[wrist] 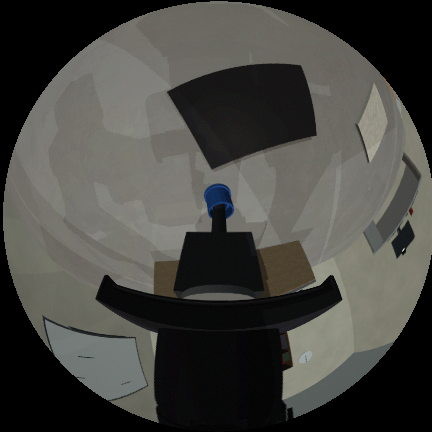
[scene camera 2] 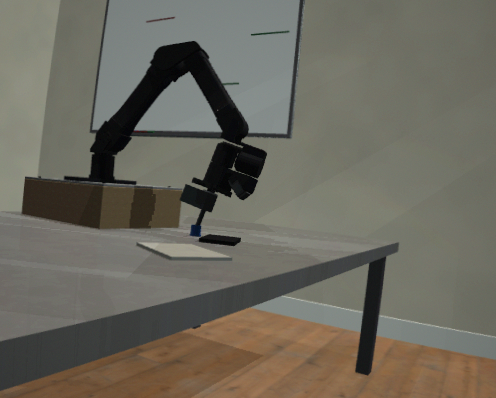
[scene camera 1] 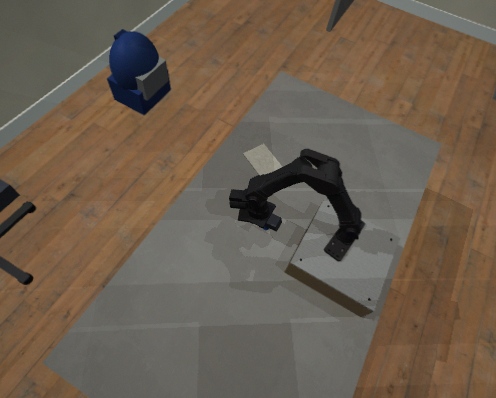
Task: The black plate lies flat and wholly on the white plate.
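Where they show: hand at its tool point: (wrist: 218, 193); arm's base at its link origin: (scene camera 2: 101, 182) (scene camera 1: 344, 237).
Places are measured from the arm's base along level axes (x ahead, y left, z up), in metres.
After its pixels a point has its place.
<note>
The black plate (scene camera 2: 220, 240) {x 0.406, y 0.045, z -0.101 m} (wrist: 245, 115) {x 0.358, y 0.100, z -0.101 m} lies flat on the table; the arm hides it in scene camera 1. The white plate (scene camera 1: 262, 158) {x 0.484, y -0.154, z -0.104 m} (scene camera 2: 185, 251) {x 0.495, y -0.158, z -0.104 m} (wrist: 374, 125) {x 0.462, y -0.139, z -0.104 m} lies flat on the table, apart from the black plate. My gripper, a small blue suction cup (scene camera 1: 266, 228) (scene camera 2: 195, 230) (wrist: 218, 195), is low over the table, beside the black plate's edge on the arm-base side. It is not over the plate and holds nothing. I cannot tell whether the cup touches the table.
The arm stands on a wooden box (scene camera 1: 327, 292) {x -0.063, y 0.192, z -0.063 m} (scene camera 2: 65, 202) {x 0.017, y -0.115, z -0.060 m} (wrist: 290, 260) {x 0.140, y -0.053, z -0.067 m} on the grey table (scene camera 1: 240, 310) {x 0.144, y 0.430, z -0.110 m} (scene camera 2: 125, 310) {x 0.727, y -0.473, z -0.110 m}. A blue rounded object (scene camera 1: 134, 62) stands off the table. A whiteboard (scene camera 2: 270, 75) (wrist: 100, 355) hangs on the wall.
</note>
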